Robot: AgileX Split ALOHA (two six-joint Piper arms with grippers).
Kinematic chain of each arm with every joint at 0, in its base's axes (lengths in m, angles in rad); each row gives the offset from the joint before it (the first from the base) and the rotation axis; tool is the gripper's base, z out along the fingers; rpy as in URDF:
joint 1: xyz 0 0 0.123 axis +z
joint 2: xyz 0 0 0 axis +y
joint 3: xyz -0.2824 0 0.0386 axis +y
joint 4: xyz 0.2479 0 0.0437 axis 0.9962 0 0.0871
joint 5: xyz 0 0 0 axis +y
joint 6: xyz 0.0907 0 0.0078 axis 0.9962 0 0.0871
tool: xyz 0 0 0 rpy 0 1.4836 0
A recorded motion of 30 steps. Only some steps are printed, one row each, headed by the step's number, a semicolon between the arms.
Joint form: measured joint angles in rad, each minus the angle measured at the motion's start. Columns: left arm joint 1, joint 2, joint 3, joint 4, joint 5, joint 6; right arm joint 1, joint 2, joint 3, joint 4, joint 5, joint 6.
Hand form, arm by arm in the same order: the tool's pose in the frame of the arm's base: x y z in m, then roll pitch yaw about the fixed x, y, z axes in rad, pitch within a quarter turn. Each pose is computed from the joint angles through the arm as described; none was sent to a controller.
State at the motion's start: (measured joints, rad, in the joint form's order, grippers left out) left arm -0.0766 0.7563 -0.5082 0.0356 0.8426 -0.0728; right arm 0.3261 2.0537 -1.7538 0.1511 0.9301 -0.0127
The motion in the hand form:
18: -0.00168 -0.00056 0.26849 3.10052 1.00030 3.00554; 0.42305 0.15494 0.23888 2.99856 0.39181 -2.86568
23: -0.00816 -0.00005 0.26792 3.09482 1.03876 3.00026; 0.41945 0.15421 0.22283 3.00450 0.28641 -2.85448
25: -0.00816 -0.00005 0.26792 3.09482 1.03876 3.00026; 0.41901 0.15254 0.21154 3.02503 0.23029 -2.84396
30: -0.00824 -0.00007 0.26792 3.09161 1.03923 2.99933; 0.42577 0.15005 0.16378 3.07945 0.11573 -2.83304
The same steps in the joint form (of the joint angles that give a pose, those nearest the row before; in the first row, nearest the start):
18: -0.0017 -0.7301 0.0244 -0.0440 0.2722 0.1077; 0.0000 0.0024 0.0019 0.0000 0.0310 -0.0275
23: -0.0017 -0.7733 0.0244 -0.0440 0.2769 0.1084; 0.0006 0.0312 0.0051 -0.0047 0.1050 -0.0241
25: -0.0017 -0.7733 0.0244 -0.0440 0.2769 0.1084; 0.0006 0.0538 0.0060 -0.0256 0.1380 -0.0195
30: 0.0011 -0.7738 0.0243 -0.0440 0.2769 0.1103; 0.0006 0.1580 0.0076 -0.0829 0.1465 -0.0016

